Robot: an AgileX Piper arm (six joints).
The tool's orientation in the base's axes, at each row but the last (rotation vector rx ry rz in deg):
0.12, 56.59, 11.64
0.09, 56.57, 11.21
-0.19, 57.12, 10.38
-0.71, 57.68, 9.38
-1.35, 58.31, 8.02
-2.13, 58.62, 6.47
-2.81, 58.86, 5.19
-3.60, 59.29, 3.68
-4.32, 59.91, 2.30
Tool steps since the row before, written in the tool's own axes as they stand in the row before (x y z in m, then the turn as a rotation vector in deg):
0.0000, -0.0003, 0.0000, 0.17, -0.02, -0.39
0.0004, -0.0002, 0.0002, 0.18, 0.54, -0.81
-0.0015, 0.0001, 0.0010, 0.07, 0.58, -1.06
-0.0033, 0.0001, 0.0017, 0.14, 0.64, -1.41
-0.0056, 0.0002, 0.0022, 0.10, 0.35, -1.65
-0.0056, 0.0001, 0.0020, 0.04, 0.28, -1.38
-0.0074, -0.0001, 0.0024, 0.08, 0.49, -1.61
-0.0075, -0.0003, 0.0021, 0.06, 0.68, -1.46
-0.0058, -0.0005, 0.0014, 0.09, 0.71, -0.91
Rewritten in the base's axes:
0.0001, -0.0003, 0.0000, -0.23, -0.03, -0.36
0.0004, -0.0001, -0.0002, -0.66, 0.49, -0.55
0.0000, 0.0000, 0.0018, -0.94, 0.49, -0.59
-0.0003, -0.0002, 0.0037, -1.20, 0.53, -0.83
-0.0011, -0.0002, 0.0059, -1.39, 0.22, -0.94
-0.0012, -0.0002, 0.0058, -1.18, 0.17, -0.75
-0.0017, -0.0003, 0.0076, -1.38, 0.36, -0.90
-0.0020, -0.0003, 0.0075, -1.28, 0.56, -0.81
-0.0017, -0.0004, 0.0057, -0.79, 0.63, -0.56

